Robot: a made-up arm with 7 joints. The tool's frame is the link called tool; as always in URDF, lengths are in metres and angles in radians.
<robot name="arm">
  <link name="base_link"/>
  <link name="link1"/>
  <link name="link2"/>
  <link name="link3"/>
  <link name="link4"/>
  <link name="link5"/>
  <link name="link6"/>
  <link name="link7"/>
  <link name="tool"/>
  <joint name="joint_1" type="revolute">
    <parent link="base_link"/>
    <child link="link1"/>
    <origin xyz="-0.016 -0.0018 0.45" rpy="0 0 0"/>
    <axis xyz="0 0 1"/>
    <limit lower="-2.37" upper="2.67" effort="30" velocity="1.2"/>
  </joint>
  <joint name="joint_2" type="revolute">
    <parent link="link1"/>
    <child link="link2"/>
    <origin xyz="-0.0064 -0.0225 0.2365" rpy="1.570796 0 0"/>
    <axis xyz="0 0 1"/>
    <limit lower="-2.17" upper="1.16" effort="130" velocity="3.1"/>
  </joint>
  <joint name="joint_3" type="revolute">
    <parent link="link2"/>
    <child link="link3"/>
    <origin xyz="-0.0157 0.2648 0.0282" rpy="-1.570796 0 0"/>
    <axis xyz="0 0 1"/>
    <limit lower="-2.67" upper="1.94" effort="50" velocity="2.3"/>
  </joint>
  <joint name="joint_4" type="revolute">
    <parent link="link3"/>
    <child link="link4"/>
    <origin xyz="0.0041 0.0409 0.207" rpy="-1.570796 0 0"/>
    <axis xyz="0 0 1"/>
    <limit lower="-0.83" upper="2.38" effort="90" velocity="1.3"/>
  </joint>
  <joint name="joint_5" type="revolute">
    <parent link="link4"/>
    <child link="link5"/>
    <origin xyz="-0.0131 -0.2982 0.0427" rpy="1.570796 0 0"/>
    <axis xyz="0 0 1"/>
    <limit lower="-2.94" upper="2.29" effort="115" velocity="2.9"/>
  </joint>
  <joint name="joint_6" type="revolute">
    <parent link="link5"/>
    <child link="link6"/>
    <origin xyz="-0.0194 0.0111 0.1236" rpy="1.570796 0 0"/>
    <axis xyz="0 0 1"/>
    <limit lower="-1.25" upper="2.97" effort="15" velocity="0.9"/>
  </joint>
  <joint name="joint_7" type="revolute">
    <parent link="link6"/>
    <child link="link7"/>
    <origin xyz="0.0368 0.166 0.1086" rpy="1.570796 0 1.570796"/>
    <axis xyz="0 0 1"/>
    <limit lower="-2.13" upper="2.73" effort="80" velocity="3"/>
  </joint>
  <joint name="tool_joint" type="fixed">
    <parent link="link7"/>
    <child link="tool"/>
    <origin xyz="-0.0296 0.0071 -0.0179" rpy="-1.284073 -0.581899 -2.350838"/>
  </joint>
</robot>
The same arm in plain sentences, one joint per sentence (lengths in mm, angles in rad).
The arm has seven revolute joints in a row. What follows holds with every joint at zero, and every direction is one of the base frame's. Joint 1 lies 16 mm along -x and 1.8 mm along -y and 450 mm along +z from the base frame's origin and turns about +z, from -2.37 to 2.67 rad. Joint 2 lies 6.4 mm along -x and 22.5 mm along -y and 236.5 mm along +z from joint 1 and turns about -y, from -2.17 to 1.16 rad. Joint 3 lies 15.7 mm along -x and 28.2 mm along -y and 264.8 mm along +z from joint 2 and turns about +z, from -2.67 to 1.94 rad. Joint 4 lies 4.1 mm along +x and 40.9 mm along +y and 207 mm along +z from joint 3 and turns about +y, from -0.83 to 2.38 rad. Joint 5 lies 13.1 mm along -x and 42.7 mm along +y and 298.2 mm along +z from joint 4 and turns about +z, from -2.94 to 2.29 rad. Joint 6 lies 19.4 mm along -x and 11.1 mm along +y and 123.6 mm along +z from joint 5 and turns about -y, from -1.25 to 2.97 rad. Joint 7 lies 36.8 mm along +x and 108.6 mm along -y and 166 mm along +z from joint 6 and turns about +x, from -2.13 to 2.73 rad. The tool frame, which is the frame that the pose is given for, lies 17.9 mm along -x and 7.1 mm along -y and 29.6 mm along -z from joint 7; its axes are the base frame's turned by roll -0.2113, pitch 0.628 and yaw 0.8241 rad (as in URDF: about the fixed x, then y, then z).
